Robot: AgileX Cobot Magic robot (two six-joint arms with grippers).
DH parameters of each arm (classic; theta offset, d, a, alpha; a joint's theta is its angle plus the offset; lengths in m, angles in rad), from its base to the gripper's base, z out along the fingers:
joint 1: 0 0.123 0 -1.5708
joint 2: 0.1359 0 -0.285 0
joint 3: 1.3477 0 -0.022 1.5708
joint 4: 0 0.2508 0 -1.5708
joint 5: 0 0 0.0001 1.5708
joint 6: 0 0.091 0 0
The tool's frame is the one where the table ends.
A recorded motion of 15 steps. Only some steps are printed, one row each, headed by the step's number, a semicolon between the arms.
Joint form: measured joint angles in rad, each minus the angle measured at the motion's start. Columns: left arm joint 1, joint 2, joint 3, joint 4, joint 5, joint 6; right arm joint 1, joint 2, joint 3, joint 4, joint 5, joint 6.
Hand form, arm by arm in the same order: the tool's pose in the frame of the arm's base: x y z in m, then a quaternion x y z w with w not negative. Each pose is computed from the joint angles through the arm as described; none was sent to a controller.
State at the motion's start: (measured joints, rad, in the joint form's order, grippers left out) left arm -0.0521 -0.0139 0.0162 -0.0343 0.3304 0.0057; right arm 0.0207 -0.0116 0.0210 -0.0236 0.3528 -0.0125
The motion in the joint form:
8: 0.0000 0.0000 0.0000 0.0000 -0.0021 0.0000; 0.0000 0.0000 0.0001 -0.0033 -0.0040 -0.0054
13: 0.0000 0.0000 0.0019 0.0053 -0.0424 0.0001; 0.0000 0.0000 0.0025 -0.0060 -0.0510 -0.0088
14: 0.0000 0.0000 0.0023 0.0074 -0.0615 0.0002; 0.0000 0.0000 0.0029 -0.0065 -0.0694 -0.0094
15: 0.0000 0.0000 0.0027 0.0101 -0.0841 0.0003; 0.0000 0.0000 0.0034 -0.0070 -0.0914 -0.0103
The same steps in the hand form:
8: 0.0533 -0.0038 0.1789 0.01338 0.78755 -0.02864 0.61544; 0.0532 0.0003 0.1753 -0.02264 0.79582 -0.01046 0.60502
13: 0.0542 -0.0036 0.1818 0.01427 0.77558 -0.02657 0.63053; 0.0543 0.0003 0.1786 -0.02475 0.78205 -0.01243 0.62259
14: 0.0545 -0.0035 0.1834 0.01462 0.76964 -0.02577 0.63779; 0.0547 0.0004 0.1801 -0.02512 0.77640 -0.01275 0.62961
15: 0.0549 -0.0034 0.1852 0.01511 0.76251 -0.02475 0.64633; 0.0551 0.0004 0.1819 -0.02560 0.76957 -0.01315 0.63791

